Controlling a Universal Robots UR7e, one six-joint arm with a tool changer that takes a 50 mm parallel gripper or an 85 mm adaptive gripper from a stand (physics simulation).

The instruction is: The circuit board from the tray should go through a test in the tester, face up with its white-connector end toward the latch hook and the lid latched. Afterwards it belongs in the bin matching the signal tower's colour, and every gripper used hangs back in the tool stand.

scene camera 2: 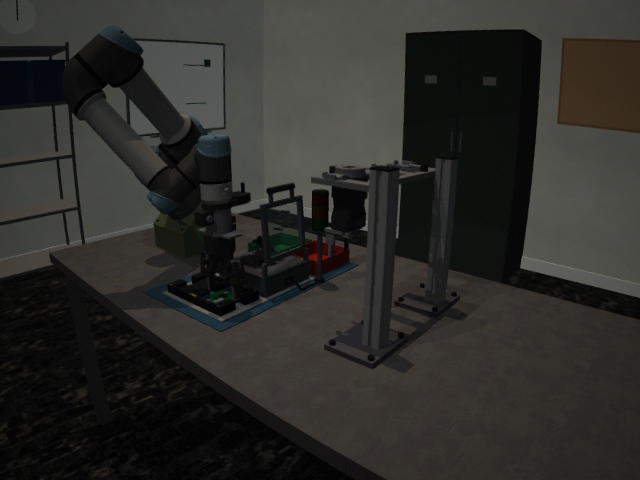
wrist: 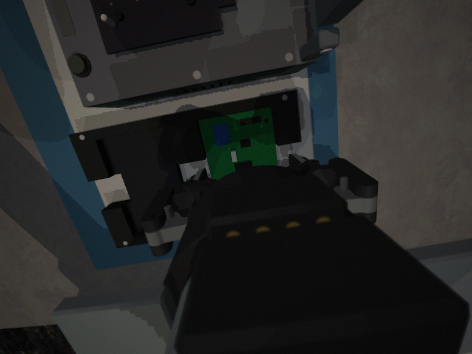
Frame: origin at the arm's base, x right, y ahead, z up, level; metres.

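Seen in the pictures: arm's base at its link origin: point(scene camera 2: 186, 202).
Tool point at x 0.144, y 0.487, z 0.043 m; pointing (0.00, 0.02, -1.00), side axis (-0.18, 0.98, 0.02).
Offsets run from my tool point to a thing's top centre. "spot": to the spot under its first point. Level surfaces: height alone.
The green circuit board @[dz -0.175, dx -0.003, dy +0.000 m] point(scene camera 2: 219, 296) point(wrist: 240, 135) lies face up in the black tray @[spot: dz -0.182, dx +0.080, dy -0.090 m] point(scene camera 2: 179, 292) point(wrist: 137, 155), with its blue part near the tester. Its near end is hidden by the gripper body in the wrist view. My gripper point(scene camera 2: 223, 285) point(wrist: 246, 169) is the adaptive one, open, pointing down low over the tray with a finger at each side of the board. The tester point(scene camera 2: 283, 279) point(wrist: 150, 82) stands beside the tray, its framed lid point(scene camera 2: 264, 232) raised. The signal tower @[spot: dz +0.015, dx -0.273, dy +0.060 m] point(scene camera 2: 320, 207) looks dark; I cannot tell its lit colour.
A green bin point(scene camera 2: 285, 242) and a red bin @[spot: dz -0.164, dx -0.395, dy +0.001 m] point(scene camera 2: 337, 256) stand behind the tester. The tool stand point(scene camera 2: 381, 258) has two posts and a top plate at the right, with another gripper point(scene camera 2: 348, 206) hanging from it. A blue mat @[dz -0.200 m] point(scene camera 2: 222, 325) point(wrist: 324, 117) lies under the tray and tester.
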